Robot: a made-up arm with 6 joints. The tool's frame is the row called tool. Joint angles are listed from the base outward.
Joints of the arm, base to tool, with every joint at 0 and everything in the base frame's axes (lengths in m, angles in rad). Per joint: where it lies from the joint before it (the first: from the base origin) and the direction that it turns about. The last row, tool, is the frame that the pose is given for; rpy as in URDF.
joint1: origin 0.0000 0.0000 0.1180 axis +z
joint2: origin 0.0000 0.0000 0.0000 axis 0.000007 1 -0.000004
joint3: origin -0.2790 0.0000 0.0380 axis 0.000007 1 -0.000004
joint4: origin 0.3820 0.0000 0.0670 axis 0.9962 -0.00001 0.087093
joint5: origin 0.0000 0.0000 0.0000 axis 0.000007 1 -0.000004
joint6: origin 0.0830 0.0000 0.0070 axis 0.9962 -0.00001 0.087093
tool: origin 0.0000 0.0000 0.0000 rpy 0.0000 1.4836 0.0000
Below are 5 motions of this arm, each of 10 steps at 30 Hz.
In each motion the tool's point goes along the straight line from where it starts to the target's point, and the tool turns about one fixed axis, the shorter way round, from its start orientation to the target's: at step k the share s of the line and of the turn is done. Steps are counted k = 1, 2, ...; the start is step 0. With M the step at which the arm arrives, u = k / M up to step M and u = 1 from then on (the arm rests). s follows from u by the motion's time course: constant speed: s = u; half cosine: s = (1 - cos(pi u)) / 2; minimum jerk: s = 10 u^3 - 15 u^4 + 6 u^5.
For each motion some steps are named. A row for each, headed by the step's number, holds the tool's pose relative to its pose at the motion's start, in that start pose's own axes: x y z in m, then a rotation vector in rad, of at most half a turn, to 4 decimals.
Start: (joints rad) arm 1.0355 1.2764 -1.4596 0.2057 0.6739 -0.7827
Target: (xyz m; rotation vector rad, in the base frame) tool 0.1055 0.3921 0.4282 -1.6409 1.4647 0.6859
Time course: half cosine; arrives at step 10
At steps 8, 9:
8: -0.0003 0.1052 0.0326 -0.2481 0.0478 0.1781
9: -0.0003 0.1135 0.0352 -0.2676 0.0515 0.1921

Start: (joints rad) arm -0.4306 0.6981 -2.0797 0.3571 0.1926 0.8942
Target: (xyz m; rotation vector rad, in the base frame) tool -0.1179 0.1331 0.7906 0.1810 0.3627 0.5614
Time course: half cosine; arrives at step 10
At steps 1, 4, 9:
1: 0.0015 0.0006 0.0000 0.0020 0.0018 -0.0063
4: 0.0215 0.0079 0.0001 0.0281 0.0256 -0.0884
9: 0.0606 0.0223 0.0004 0.0794 0.0723 -0.2495

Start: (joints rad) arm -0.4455 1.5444 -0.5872 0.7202 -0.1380 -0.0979
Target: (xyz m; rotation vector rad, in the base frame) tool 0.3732 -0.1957 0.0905 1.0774 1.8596 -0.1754
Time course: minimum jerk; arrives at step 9
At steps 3, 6, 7, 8, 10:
3: -0.0104 0.0058 0.0051 -0.0018 -0.0431 -0.0190
6: -0.0390 0.0217 0.0193 -0.0069 -0.1624 -0.0716
7: -0.0456 0.0254 0.0226 -0.0081 -0.1898 -0.0837
8: -0.0488 0.0272 0.0242 -0.0086 -0.2031 -0.0896
10: -0.0494 0.0275 0.0245 -0.0087 -0.2055 -0.0906

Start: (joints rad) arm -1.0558 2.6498 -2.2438 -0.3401 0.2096 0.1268
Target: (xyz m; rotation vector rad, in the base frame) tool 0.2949 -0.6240 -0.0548 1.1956 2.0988 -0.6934
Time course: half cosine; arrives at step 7
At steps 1, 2, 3, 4, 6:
1: 0.0069 -0.0006 0.0025 0.0010 0.0114 0.0054
2: 0.0264 -0.0024 0.0095 0.0040 0.0433 0.0207
3: 0.0545 -0.0050 0.0197 0.0082 0.0895 0.0428
4: 0.0857 -0.0079 0.0309 0.0129 0.1407 0.0672
6: 0.1332 -0.0123 0.0481 0.0200 0.2188 0.1045

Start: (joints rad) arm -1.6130 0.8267 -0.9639 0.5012 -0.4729 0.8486
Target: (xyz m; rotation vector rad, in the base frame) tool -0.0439 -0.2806 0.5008 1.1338 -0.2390 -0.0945
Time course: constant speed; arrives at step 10
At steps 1, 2, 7, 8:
1: -0.0009 -0.0021 0.0001 0.0217 0.0043 0.0286
2: -0.0018 -0.0042 0.0002 0.0434 0.0085 0.0571
7: -0.0062 -0.0146 0.0006 0.1521 0.0298 0.1999
8: -0.0071 -0.0167 0.0007 0.1738 0.0340 0.2284

